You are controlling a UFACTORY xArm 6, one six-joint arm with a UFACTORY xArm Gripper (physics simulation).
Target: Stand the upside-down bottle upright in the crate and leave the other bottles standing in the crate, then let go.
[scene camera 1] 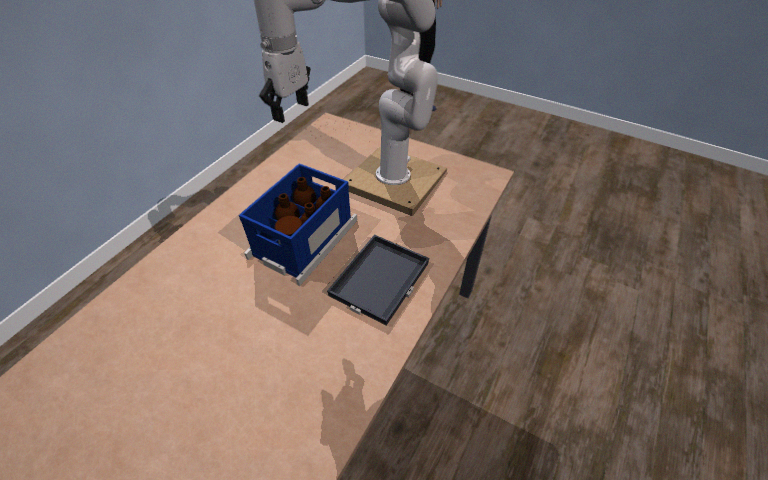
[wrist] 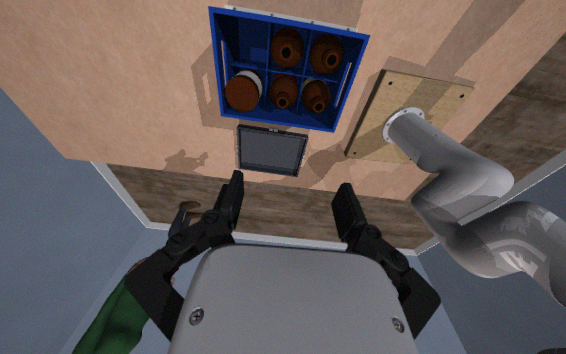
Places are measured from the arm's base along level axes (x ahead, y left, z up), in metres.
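Pixels of known places: gripper, between the fingertips: (scene camera 1: 291,112) (wrist: 290,187); arm's base, origin of its link: (scene camera 1: 393,174) (wrist: 401,125).
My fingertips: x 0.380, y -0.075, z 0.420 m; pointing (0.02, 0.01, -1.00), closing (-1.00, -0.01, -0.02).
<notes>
Ahead of a thing's pixels: the offset from my fingertips to its top centre. "spot": to the spot under its first point.
A blue crate @(dx +0.021, dy -0.023, dz -0.269 m) (scene camera 1: 271,239) (wrist: 276,122) with six compartments stands on the table. An upside-down brown bottle @(dx +0.110, dy +0.022, dz -0.281 m) (scene camera 1: 288,225) (wrist: 242,93) stands in a corner compartment, its flat round base facing up. Four other brown bottles stand neck up in the crate: one @(dx +0.024, dy -0.070, dz -0.281 m) (scene camera 1: 286,209) (wrist: 286,47) beside the empty compartment, one @(dx -0.064, dy -0.071, dz -0.281 m) (scene camera 1: 303,194) (wrist: 326,53) in the corner beyond it, one @(dx +0.018, dy +0.022, dz -0.281 m) (scene camera 1: 308,210) (wrist: 283,92) next to the upside-down bottle, and one @(dx -0.066, dy +0.018, dz -0.281 m) (scene camera 1: 323,195) (wrist: 316,96) in the remaining corner. My gripper (scene camera 1: 292,113) (wrist: 290,187) is open and empty, high above the table and apart from the crate.
A shallow dark tray @(spot: dx +0.036, dy +0.264, dz -0.439 m) (scene camera 1: 378,277) (wrist: 272,152) lies beside the crate. Light rails @(dx +0.020, dy +0.076, dz -0.414 m) (scene camera 1: 326,250) edge the crate's foot. The arm's base stands on a wooden board (scene camera 1: 362,187) (wrist: 372,125) at the crate's other side. A person's green sleeve (wrist: 117,317) shows in the wrist view.
</notes>
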